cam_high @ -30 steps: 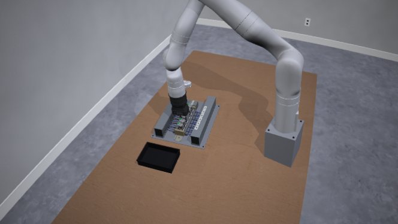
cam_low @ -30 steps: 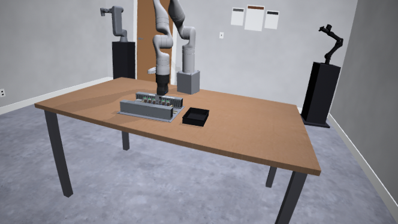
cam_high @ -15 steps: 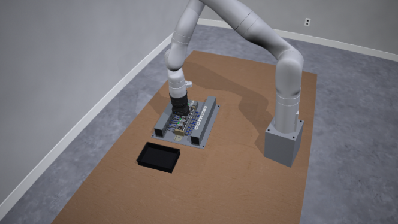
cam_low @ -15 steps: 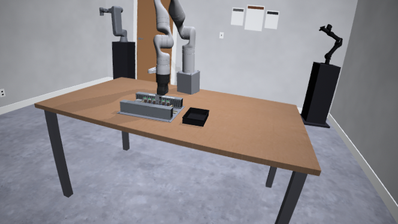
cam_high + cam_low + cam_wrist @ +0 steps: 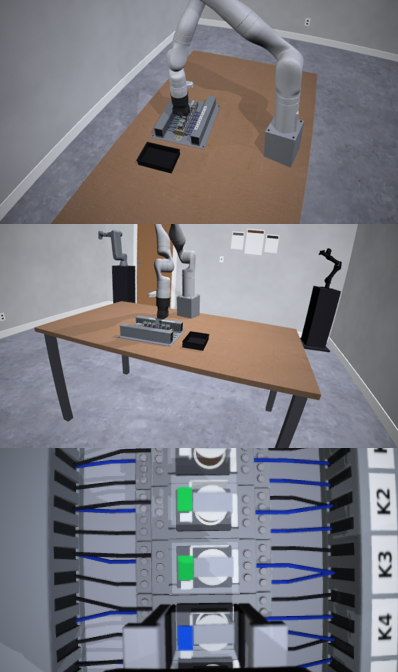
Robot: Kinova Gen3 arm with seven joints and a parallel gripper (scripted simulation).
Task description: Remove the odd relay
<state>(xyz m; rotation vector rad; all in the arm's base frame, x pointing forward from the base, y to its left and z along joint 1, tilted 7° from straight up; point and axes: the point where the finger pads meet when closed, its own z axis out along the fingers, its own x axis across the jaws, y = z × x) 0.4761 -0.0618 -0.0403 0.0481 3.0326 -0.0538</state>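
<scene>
The k4 relay is 1 cm below my hand. Also, from my hand: k2 relay 6 cm to the right, 1 cm below; then k3 relay 3 cm to the right, 1 cm below; then grey relay panel 4 cm to the right, 3 cm below.
</scene>
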